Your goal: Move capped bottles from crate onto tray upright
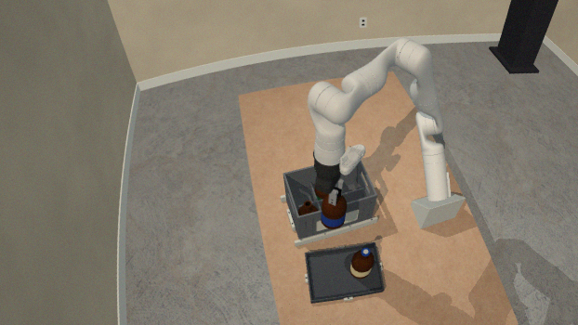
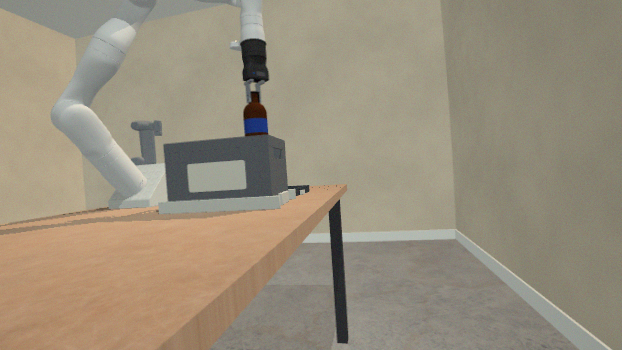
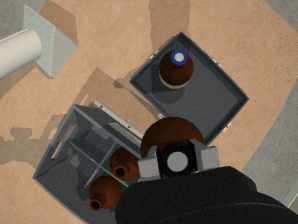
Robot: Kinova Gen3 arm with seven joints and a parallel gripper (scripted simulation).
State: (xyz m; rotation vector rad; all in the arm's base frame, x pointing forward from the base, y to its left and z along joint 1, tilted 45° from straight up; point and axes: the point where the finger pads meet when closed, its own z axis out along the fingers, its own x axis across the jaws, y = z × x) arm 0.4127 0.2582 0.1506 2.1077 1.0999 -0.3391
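The dark tray lies 310 mm below my hand, 120 mm to the left of it and 20 mm behind it. Round my hand: crate 240 mm below, 140 mm to the right, 20 mm behind.
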